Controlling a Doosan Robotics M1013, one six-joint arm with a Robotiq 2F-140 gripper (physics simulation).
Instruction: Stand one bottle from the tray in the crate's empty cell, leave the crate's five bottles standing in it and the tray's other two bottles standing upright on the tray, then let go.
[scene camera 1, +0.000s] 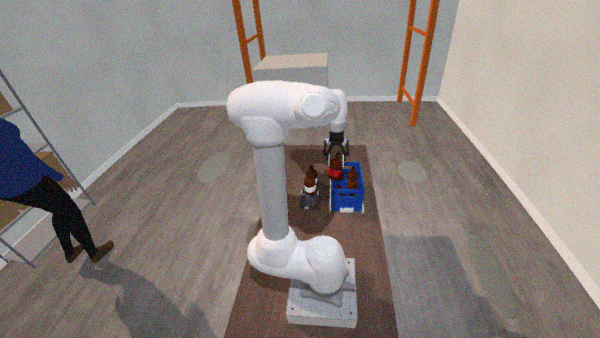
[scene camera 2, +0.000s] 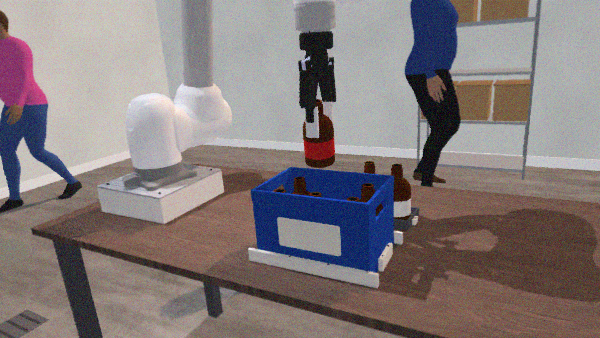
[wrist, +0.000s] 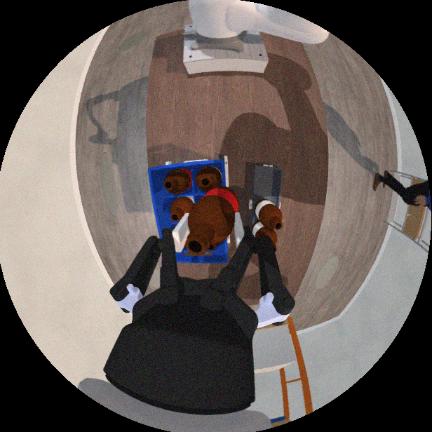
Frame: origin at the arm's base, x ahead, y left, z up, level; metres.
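Where they show: gripper, fingertip midpoint: (scene camera 1: 335, 165) (scene camera 2: 320, 133); arm's base at its link origin: (scene camera 1: 325, 283) (scene camera 2: 160, 178).
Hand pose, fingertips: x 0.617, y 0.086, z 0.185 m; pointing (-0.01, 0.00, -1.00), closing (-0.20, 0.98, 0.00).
Each offset is from my fingertips to the top centre of the thing. "*": to the spot under its first point. Level surfaces: height alone.
My gripper (scene camera 1: 336, 156) (scene camera 2: 319, 120) (wrist: 211, 220) is shut on a brown bottle with a red label @(dx -0.006, dy +0.000, dz +0.082 m) (scene camera 1: 335, 172) (scene camera 2: 319, 151) (wrist: 212, 220). It holds the bottle upright, with the bottle's base above the rim of the blue crate @(dx +0.048, dy -0.059, dz -0.098 m) (scene camera 2: 310, 235) (scene camera 1: 347, 201) (wrist: 155, 200). In the wrist view three crate bottles (wrist: 177, 181) (wrist: 208, 179) (wrist: 181, 209) show; the held bottle hides much of the other cells. Bottle necks @(dx -0.048, dy -0.033, dz -0.120 m) (scene camera 2: 299, 185) @(dx +0.124, dy +0.006, dz -0.120 m) (scene camera 2: 367, 192) show inside the crate. Two white-labelled bottles (wrist: 268, 214) (wrist: 264, 234) stand on the dark tray (wrist: 266, 180) (scene camera 1: 308, 202) beside the crate.
White strips @(* dx +0.077, dy -0.159, dz -0.252 m) (scene camera 2: 310, 265) lie along the crate's base on the brown table @(dz -0.273 m) (scene camera 2: 165, 240). The robot's white base block (scene camera 2: 162, 197) (wrist: 225, 65) stands farther along the table. A person in blue (scene camera 2: 434, 45) stands beyond the table near a shelf unit, and a person in pink (scene camera 2: 22, 70) stands at the left.
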